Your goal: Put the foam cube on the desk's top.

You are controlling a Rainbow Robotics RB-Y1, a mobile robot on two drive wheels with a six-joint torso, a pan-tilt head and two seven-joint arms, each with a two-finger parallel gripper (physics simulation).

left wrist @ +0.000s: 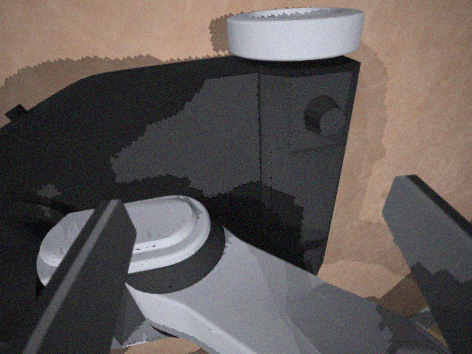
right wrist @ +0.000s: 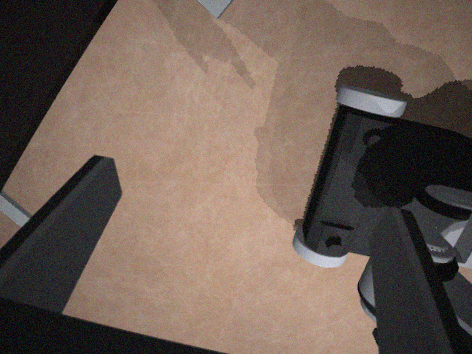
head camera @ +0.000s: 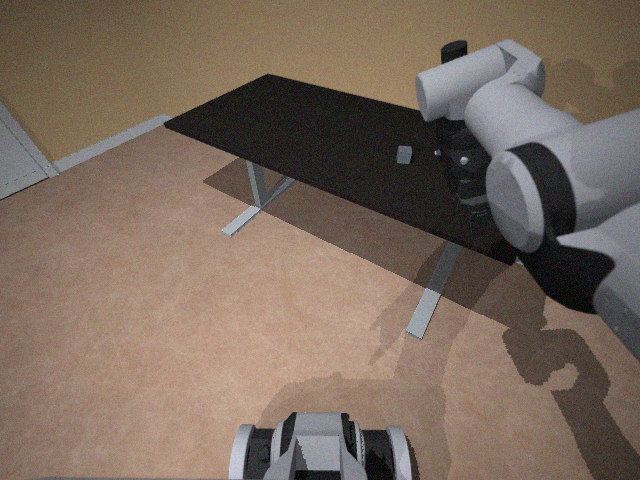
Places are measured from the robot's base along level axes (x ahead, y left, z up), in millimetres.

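Pixels of known places: left gripper, fingertip midpoint: (left wrist: 258,205); right gripper, fingertip midpoint: (right wrist: 244,199) (head camera: 467,214).
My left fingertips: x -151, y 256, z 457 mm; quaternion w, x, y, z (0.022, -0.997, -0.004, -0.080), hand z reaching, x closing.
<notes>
Behind a point stands the place of what it marks.
The foam cube (head camera: 404,154) @[z 761, x 863, y -313 mm] is small and light grey. It rests on the desk's black top (head camera: 310,124) @[z 721, x 1183, y 53 mm] (right wrist: 40,60) @[z 721, x 579, y -289 mm], right of the middle in the head view. My right gripper (head camera: 475,219) @[z 966, x 308, y -293 mm] (right wrist: 244,199) @[z 966, x 308, y -293 mm] is open and empty. In the head view it is right of the cube and apart from it, over the desk's near right part, partly hidden by the arm. The cube does not show in the right wrist view, where floor shows between the fingers. My left gripper (left wrist: 258,205) @[z 457, x -151, y 256 mm] is open, with the robot's own base and body behind its fingers.
The desk stands on light metal legs, with one foot (head camera: 240,221) at its left and another foot (head camera: 423,315) nearer the robot. The robot's base (head camera: 320,444) (right wrist: 330,200) @[z 191, x 46, y 43 mm] is on the floor (head camera: 155,310) @[z 1, x 619, y 860 mm] (right wrist: 190,200) @[z 2, x 514, y 256 mm], apart from the desk. A white panel (head camera: 18,155) @[z 232, x 1714, y 2176 mm] is at the far left.
</notes>
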